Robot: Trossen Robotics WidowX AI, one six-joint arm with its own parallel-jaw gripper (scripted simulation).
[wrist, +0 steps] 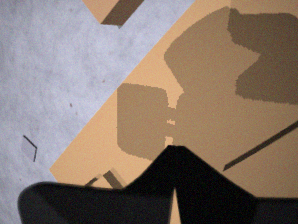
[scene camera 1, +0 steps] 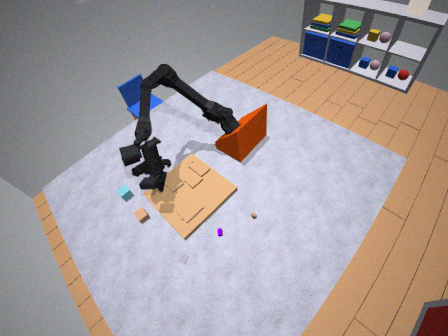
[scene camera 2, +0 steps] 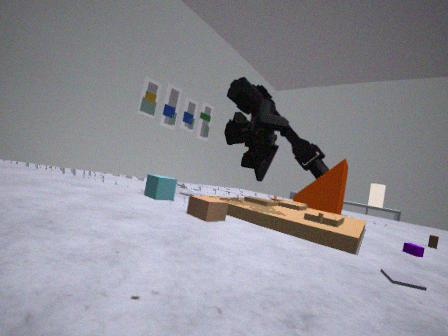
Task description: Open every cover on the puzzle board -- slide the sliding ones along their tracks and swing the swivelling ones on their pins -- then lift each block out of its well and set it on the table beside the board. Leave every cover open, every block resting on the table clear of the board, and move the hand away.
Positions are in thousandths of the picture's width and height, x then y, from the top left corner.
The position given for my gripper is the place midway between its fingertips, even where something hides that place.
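Gripper state: my gripper (scene camera 2: 579, 537) shut, holding nothing; visible also in the wrist view as my gripper (wrist: 589, 685) and in scene camera 1 as my gripper (scene camera 1: 360, 570). A tan puzzle board (scene camera 2: 773, 707) is present; the wrist view has the board (wrist: 716, 373) as well, and scene camera 1 likewise has the board (scene camera 1: 479, 567).
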